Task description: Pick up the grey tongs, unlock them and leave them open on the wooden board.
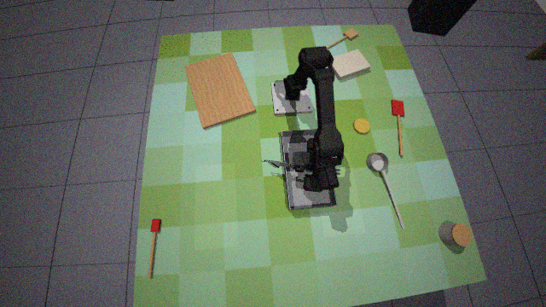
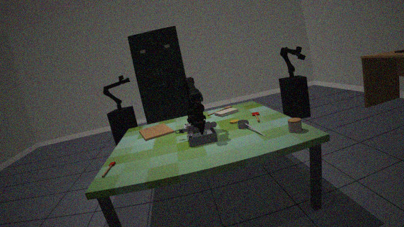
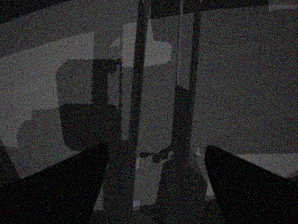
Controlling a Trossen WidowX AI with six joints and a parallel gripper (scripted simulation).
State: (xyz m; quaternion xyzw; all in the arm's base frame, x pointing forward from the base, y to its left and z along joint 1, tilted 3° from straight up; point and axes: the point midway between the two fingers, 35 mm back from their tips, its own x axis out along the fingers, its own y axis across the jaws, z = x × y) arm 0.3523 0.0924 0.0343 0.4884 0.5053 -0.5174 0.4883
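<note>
Right now my gripper tip is 1 cm to the left of the roasting tin and 1 cm past it. The rest, counted from my gripper tip: red spatula (40 cm to the left, 28 cm behind, 2 cm below); then wooden board (44 cm to the right, 35 cm behind, 2 cm below); then yellow disc (23 cm behind, 22 cm to the left, 2 cm below).
</note>
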